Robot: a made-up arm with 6 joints. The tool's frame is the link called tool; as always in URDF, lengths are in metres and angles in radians.
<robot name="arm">
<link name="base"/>
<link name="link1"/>
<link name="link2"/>
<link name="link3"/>
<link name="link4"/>
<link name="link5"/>
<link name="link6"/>
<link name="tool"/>
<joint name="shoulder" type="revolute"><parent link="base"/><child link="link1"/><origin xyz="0 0 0.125" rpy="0 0 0"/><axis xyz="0 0 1"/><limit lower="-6.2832" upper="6.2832"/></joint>
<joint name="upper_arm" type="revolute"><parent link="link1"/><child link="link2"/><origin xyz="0 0.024 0" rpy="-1.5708 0 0"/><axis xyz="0 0 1"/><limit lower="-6.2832" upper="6.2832"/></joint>
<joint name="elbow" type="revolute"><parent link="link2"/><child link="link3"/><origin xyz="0 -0.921 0" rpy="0 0 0"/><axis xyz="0 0 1"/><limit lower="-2.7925" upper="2.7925"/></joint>
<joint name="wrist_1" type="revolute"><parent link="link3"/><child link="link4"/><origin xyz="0 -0.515 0" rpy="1.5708 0 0"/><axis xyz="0 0 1"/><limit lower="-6.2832" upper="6.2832"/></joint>
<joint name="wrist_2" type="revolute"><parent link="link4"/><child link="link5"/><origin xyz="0 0 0" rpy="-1.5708 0 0"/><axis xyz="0 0 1"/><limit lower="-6.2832" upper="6.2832"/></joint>
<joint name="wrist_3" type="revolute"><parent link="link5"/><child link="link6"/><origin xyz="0 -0.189 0" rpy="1.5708 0 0"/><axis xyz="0 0 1"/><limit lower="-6.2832" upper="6.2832"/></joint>
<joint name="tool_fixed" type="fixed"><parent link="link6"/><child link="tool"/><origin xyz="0 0 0" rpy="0 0 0"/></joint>
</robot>
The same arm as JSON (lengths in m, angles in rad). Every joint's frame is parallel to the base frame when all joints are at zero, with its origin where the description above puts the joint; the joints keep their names.
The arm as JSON. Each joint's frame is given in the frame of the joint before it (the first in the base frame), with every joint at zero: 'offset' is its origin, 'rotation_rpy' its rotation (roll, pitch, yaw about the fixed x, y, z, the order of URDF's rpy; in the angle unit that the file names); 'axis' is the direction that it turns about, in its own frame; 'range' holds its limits. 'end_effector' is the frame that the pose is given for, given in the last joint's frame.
{"length_unit": "m", "angle_unit": "rad", "chain": [
  {"id": "shoulder", "offset": [0.0, 0.0, 0.125], "rotation_rpy": [0.0, 0.0, 0.0], "axis": "+z", "range": [-6.2832, 6.2832]},
  {"id": "upper_arm", "offset": [0.0, 0.024, 0.0], "rotation_rpy": [0.0, 0.0, 0.0], "axis": "+y", "range": [-6.2832, 6.2832]},
  {"id": "elbow", "offset": [0.0, 0.0, 0.921], "rotation_rpy": [0.0, 0.0, 0.0], "axis": "+y", "range": [-2.7925, 2.7925]},
  {"id": "wrist_1", "offset": [0.0, 0.0, 0.515], "rotation_rpy": [0.0, 0.0, 0.0], "axis": "+z", "range": [-6.2832, 6.2832]},
  {"id": "wrist_2", "offset": [0.0, 0.0, 0.0], "rotation_rpy": [0.0, 0.0, 0.0], "axis": "+y", "range": [-6.2832, 6.2832]},
  {"id": "wrist_3", "offset": [0.0, 0.0, 0.189], "rotation_rpy": [0.0, 0.0, 0.0], "axis": "+z", "range": [-6.2832, 6.2832]}
], "end_effector": {"offset": [0.0, 0.0, 0.0], "rotation_rpy": [0.0, 0.0, 0.0]}}

